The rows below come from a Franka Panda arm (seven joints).
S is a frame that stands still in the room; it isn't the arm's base.
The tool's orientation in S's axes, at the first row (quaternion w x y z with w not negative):
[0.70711, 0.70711, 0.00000, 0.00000]
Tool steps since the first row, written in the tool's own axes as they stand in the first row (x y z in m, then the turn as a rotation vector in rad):
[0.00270, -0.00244, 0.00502, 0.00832, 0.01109, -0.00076]
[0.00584, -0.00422, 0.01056, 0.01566, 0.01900, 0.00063]
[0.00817, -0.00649, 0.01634, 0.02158, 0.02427, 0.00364]
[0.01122, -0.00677, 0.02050, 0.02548, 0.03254, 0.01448]
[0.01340, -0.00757, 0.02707, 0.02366, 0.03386, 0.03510]
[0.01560, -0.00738, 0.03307, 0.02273, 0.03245, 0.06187]
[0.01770, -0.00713, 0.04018, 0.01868, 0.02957, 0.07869]
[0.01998, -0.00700, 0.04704, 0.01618, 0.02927, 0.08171]
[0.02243, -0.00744, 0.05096, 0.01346, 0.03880, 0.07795]
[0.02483, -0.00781, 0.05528, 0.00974, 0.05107, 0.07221]
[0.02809, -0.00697, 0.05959, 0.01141, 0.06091, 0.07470]
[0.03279, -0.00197, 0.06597, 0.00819, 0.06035, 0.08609]
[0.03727, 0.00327, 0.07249, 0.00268, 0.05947, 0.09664]
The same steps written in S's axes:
[0.00270, -0.00502, -0.00244, 0.00832, 0.00076, 0.01109]
[0.00584, -0.01056, -0.00422, 0.01566, -0.00063, 0.01900]
[0.00817, -0.01634, -0.00649, 0.02158, -0.00364, 0.02427]
[0.01122, -0.02050, -0.00677, 0.02548, -0.01448, 0.03254]
[0.01340, -0.02707, -0.00757, 0.02366, -0.03510, 0.03386]
[0.01560, -0.03307, -0.00738, 0.02273, -0.06187, 0.03245]
[0.01770, -0.04018, -0.00713, 0.01868, -0.07869, 0.02957]
[0.01998, -0.04704, -0.00700, 0.01618, -0.08171, 0.02927]
[0.02243, -0.05096, -0.00744, 0.01346, -0.07795, 0.03880]
[0.02483, -0.05528, -0.00781, 0.00974, -0.07221, 0.05107]
[0.02809, -0.05959, -0.00697, 0.01141, -0.07470, 0.06091]
[0.03279, -0.06597, -0.00197, 0.00819, -0.08609, 0.06035]
[0.03727, -0.07249, 0.00327, 0.00268, -0.09664, 0.05947]

